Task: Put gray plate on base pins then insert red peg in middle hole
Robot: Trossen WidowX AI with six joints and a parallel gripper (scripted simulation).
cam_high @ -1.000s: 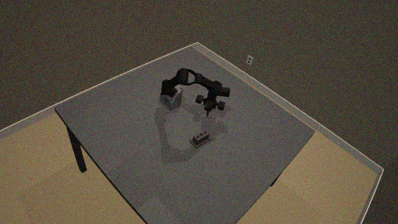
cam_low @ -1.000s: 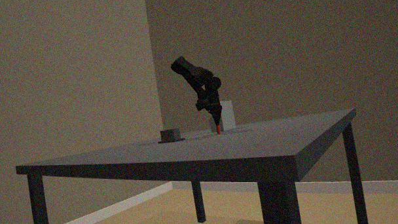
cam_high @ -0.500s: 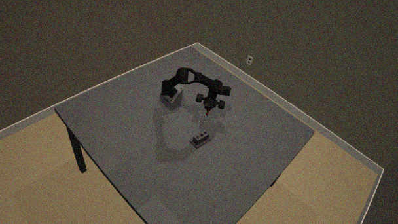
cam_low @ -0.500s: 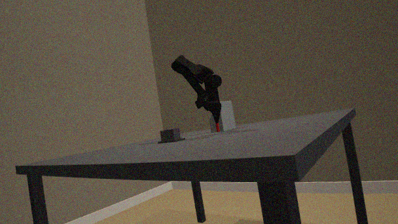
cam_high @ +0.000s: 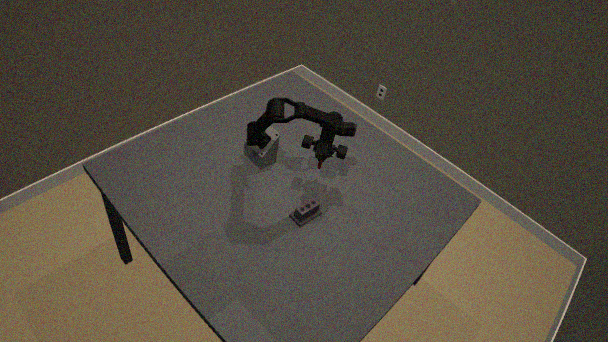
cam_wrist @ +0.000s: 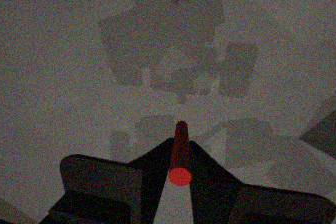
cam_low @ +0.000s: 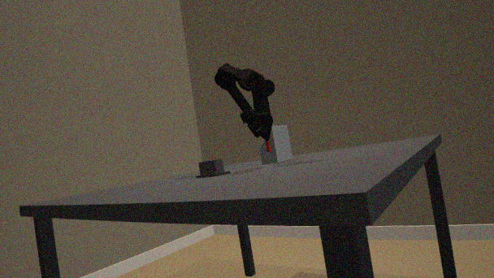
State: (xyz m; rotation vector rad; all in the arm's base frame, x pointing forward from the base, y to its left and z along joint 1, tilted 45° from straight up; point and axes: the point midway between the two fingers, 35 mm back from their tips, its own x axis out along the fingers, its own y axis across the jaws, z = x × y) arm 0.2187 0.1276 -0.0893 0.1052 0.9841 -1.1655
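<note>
The gray plate lies 18 cm to the right of my gripper tip, 14 cm ahead of it and 5 cm below it. From my gripper tip the other things lie so: red peg right at my gripper tip; then flat base 18 cm to the right, 14 cm ahead, 9 cm below.
</note>
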